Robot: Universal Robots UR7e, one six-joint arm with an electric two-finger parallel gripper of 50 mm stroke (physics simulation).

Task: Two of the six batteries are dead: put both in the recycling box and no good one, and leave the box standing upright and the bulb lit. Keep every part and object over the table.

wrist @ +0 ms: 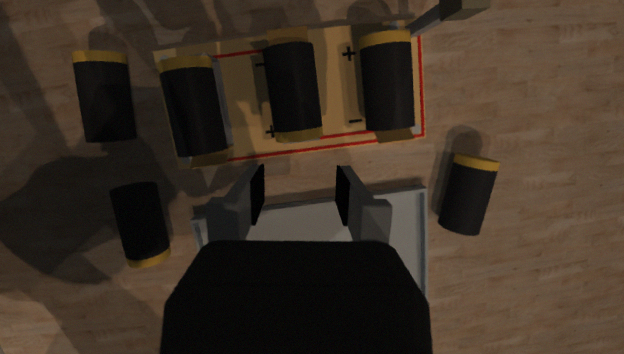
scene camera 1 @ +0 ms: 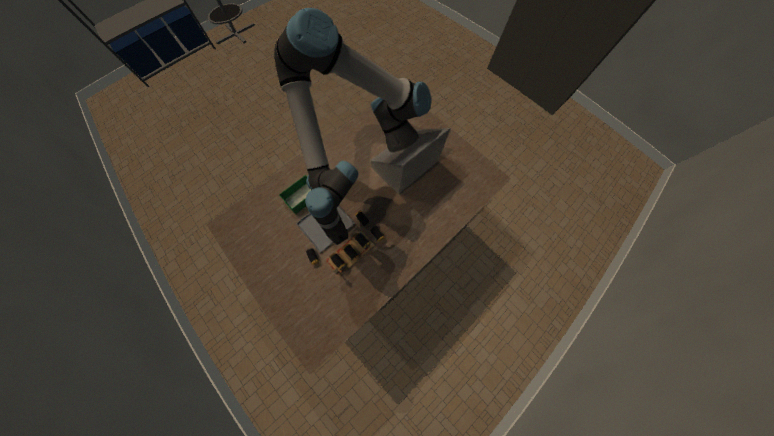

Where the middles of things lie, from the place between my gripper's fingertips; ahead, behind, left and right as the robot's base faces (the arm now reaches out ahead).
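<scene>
With the tan battery holder (wrist: pixel 336 49) as my reference, my hand is 5 cm to the right of it and 7 cm above it. Going by their middles, the tan battery holder is the nearest to my hand of the things named here. The grey tray (scene camera 1: pixel 309 226), counted from my hand, is 2 cm ahead, 13 cm to the right and 7 cm below.
</scene>
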